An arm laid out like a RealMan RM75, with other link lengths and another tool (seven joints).
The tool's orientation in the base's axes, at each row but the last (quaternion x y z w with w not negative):
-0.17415, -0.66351, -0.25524, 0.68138
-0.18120, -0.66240, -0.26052, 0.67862
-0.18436, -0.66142, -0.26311, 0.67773
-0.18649, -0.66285, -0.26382, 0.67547
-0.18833, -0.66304, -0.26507, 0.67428
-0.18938, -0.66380, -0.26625, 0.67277
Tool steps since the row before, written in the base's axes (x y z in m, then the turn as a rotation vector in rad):
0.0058, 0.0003, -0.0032, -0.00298, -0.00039, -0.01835
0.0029, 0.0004, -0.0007, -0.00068, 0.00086, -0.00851
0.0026, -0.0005, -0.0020, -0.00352, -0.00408, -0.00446
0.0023, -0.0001, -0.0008, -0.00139, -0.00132, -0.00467
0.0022, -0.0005, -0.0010, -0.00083, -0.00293, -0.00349
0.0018, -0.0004, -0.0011, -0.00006, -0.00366, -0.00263
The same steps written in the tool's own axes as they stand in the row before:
-0.0033, 0.0033, -0.0047, -0.01815, -0.00390, 0.00113
-0.0008, 0.0020, -0.0021, -0.00854, -0.00056, 0.00057
-0.0020, 0.0010, -0.0025, -0.00392, -0.00579, 0.00012
-0.0008, 0.0012, -0.0019, -0.00447, -0.00234, 0.00007
-0.0010, 0.0008, -0.0021, -0.00314, -0.00315, -0.00129
-0.0011, 0.0007, -0.0017, -0.00222, -0.00317, -0.00230

